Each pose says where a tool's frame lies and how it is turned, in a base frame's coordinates. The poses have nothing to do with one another.
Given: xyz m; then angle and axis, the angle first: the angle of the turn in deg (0 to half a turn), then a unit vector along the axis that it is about.
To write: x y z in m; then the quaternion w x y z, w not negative. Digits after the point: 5 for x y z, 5 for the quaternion.
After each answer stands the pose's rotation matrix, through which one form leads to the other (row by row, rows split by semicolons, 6 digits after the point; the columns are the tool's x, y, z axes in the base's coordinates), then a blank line. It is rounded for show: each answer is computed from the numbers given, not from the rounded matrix.
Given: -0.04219 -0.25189 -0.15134 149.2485 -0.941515 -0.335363 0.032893
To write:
-0.04219 -0.25189 -0.15134 0.26515 -0.90782 -0.32336 0.03172
0.788866 0.570283 -0.229060; 0.603920 -0.650270 0.460900; 0.113892 -0.501922 -0.857381

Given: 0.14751 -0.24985 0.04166 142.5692 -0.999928 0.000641 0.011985
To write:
0.14751 -0.24985 0.04166 0.32087 -0.94706 0.00061 0.01135
0.999742 -0.008434 -0.021111; 0.006135 -0.794087 0.607773; -0.021890 -0.607745 -0.793830

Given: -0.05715 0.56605 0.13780 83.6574 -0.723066 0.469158 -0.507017
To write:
-0.05715 0.56605 0.13780 0.74514 -0.48222 0.31288 -0.33813
0.575540 0.202157 0.792393; -0.805670 0.306266 0.507048; -0.140180 -0.930233 0.339141

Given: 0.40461 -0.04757 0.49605 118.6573 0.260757 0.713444 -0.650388
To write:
0.40461 -0.04757 0.49605 0.51011 0.22428 0.61364 -0.55940
-0.378968 0.845970 0.375125; -0.295465 0.273534 -0.915358; -0.876974 -0.457727 0.146294

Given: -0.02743 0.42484 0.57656 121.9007 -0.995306 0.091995 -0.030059
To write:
-0.02743 0.42484 0.57656 0.48557 -0.87010 0.08042 -0.02628
0.985684 -0.114430 0.123828; -0.165469 -0.515513 0.840753; -0.032373 -0.849206 -0.527068

